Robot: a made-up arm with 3 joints. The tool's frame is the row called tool.
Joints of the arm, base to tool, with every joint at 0 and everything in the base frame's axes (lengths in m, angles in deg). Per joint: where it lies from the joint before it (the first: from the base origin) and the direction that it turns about. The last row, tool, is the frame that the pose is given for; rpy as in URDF.
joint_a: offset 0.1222 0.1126 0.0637 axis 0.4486 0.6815 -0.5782
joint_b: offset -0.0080 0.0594 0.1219 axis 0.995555 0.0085 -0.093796
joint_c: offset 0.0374 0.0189 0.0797 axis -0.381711 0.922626 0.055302
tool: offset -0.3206 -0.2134 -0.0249 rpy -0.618 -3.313 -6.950
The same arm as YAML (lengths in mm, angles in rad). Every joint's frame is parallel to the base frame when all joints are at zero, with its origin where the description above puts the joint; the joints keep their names.
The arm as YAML. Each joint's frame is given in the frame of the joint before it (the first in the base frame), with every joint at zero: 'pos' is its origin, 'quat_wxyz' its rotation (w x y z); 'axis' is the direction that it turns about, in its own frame. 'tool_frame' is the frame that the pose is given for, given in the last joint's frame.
length_unit: mm
angle_unit: rad
joints:
  - joint: joint_a
    pos: [122.2, 112.6, 63.7]
    quat_wxyz: [1.0, 0.0, 0.0, 0.0]
    axis: [0.4486, 0.6815, -0.5782]
  - joint: joint_b
    pos: [-8.0, 59.4, 121.9]
    quat_wxyz: [1.0, 0.0, 0.0, 0.0]
    axis: [0.995555, 0.0085, -0.093796]
  - joint: joint_c
    pos: [37.4, 18.9, 79.7]
    quat_wxyz: [1.0, 0.0, 0.0, 0.0]
    axis: [-0.381711, 0.922626, 0.055302]
tool_frame:
  pos: [-320.6, -213.4, -24.9]
  quat_wxyz: [0.99772, -0.007133, -0.028527, -0.060742]

